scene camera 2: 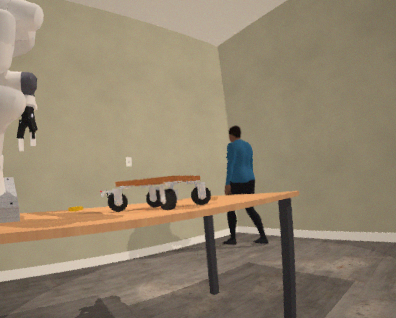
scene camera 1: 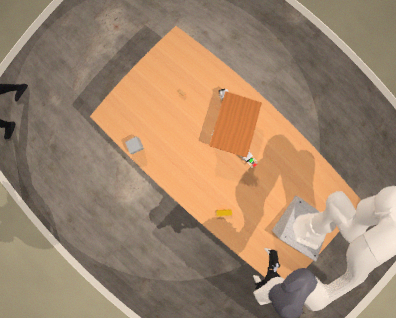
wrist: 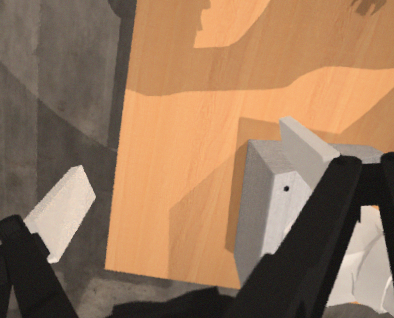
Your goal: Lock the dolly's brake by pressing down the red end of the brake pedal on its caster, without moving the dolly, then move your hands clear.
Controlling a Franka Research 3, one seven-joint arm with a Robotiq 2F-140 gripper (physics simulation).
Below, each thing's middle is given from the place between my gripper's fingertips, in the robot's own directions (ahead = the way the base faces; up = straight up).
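Labels:
My hand is far above the dolly [scene camera 1: 238,115], and my hand is also well short of the dolly and a long way to the left of it.

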